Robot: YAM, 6 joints.
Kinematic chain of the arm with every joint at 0, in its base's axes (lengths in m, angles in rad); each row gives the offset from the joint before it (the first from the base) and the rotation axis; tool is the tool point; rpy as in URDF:
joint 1: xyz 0 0 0.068 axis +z
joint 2: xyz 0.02 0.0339 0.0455 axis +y
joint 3: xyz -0.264 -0.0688 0 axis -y
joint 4: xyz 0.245 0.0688 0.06 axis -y
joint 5: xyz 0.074 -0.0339 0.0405 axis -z
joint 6: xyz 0.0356 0 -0.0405 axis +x
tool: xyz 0 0 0 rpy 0 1.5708 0
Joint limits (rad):
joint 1: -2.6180..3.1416
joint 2: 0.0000..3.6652
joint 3: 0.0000..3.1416
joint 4: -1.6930..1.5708
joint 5: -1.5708..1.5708
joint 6: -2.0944..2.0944
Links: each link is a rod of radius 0.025 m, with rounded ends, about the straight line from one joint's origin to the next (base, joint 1, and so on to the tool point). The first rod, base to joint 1, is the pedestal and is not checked.
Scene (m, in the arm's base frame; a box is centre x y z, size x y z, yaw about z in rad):
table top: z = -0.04
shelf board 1: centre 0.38 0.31 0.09 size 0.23 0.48 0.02 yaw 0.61
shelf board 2: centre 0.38 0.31 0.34 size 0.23 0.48 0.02 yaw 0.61
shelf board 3: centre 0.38 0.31 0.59 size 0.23 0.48 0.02 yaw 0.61
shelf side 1: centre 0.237 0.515 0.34 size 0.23 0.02 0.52 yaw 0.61
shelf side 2: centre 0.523 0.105 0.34 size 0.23 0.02 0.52 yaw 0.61
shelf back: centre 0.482 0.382 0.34 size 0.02 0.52 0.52 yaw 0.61
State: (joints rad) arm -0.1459 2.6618 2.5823 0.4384 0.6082 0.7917
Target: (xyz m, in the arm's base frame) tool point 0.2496 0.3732 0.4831
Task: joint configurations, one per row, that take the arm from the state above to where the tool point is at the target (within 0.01 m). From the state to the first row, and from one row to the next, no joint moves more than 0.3 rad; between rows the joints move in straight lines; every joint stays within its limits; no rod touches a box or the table.
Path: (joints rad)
1: -0.2200 2.4361 2.3924 0.2405 0.8070 0.7834
2: -0.2942 2.2104 2.2025 0.0425 1.0058 0.7750
3: -0.3683 1.9847 2.0125 -0.1554 1.2046 0.7667
4: -0.4425 1.7590 1.8226 -0.3533 1.4034 0.7584
5: -0.1617 1.7003 1.7694 -0.2665 1.3023 0.7639
6: 0.1191 1.6416 1.7162 -0.1798 1.2013 0.7695
7: 0.3999 1.5829 1.6630 -0.0930 1.1002 0.7750
8: 0.6807 1.5242 1.6098 -0.0062 0.9992 0.7806
9: 0.9614 1.4655 1.5566 0.0806 0.8982 0.7861
10: 1.2422 1.4068 1.5034 0.1673 0.7971 0.7917
11: 1.1377 1.6795 1.7736 0.2547 0.7544 0.7917
12: 1.0331 1.9522 2.0438 0.3421 0.7116 0.7917

